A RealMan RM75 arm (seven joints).
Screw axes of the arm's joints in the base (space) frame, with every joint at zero. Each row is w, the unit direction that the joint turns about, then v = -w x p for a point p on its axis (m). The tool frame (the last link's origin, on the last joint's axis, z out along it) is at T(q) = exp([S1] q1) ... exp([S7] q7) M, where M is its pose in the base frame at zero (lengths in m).
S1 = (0, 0, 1, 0.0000, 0.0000, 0.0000)
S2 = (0, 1, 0, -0.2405, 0.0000, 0.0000)
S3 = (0, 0, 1, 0.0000, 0.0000, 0.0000)
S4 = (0, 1, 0, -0.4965, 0.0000, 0.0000)
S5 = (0, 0, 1, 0.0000, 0.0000, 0.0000)
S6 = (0, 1, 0, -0.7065, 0.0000, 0.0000)
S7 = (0, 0, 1, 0.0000, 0.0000, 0.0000)
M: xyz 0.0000 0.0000 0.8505 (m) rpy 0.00 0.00 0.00 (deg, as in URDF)
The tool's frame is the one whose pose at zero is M.
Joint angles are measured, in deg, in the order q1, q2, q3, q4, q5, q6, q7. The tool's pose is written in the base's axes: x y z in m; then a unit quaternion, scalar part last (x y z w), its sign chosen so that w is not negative. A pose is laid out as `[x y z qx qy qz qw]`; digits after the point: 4 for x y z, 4 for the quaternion.
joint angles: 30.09 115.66 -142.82 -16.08 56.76 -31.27 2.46
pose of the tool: [0.3504 0.3526 -0.0645 -0.7874 0.3252 0.0880 0.5163]
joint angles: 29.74 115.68 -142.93 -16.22 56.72 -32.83 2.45
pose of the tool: [0.3486 0.3519 -0.0636 -0.7865 0.3198 0.0980 0.5192]
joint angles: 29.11 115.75 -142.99 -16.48 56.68 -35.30 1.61
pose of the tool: [0.3458 0.3503 -0.0622 -0.7862 0.3069 0.1105 0.5249]
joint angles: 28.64 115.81 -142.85 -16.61 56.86 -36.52 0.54
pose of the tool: [0.3455 0.3488 -0.0610 -0.7853 0.2991 0.1140 0.5299]
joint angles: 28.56 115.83 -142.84 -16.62 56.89 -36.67 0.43
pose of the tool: [0.3455 0.3484 -0.0610 -0.7851 0.2985 0.1144 0.5305]
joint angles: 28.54 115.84 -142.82 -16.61 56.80 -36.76 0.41
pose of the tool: [0.3454 0.3483 -0.0610 -0.7854 0.2977 0.1147 0.5305]
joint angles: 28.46 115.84 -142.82 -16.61 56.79 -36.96 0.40
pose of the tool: [0.3455 0.3480 -0.0608 -0.7850 0.2972 0.1156 0.5311]
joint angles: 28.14 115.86 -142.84 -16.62 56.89 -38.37 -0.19
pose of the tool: [0.3445 0.3473 -0.0591 -0.7839 0.2894 0.1214 0.5357]
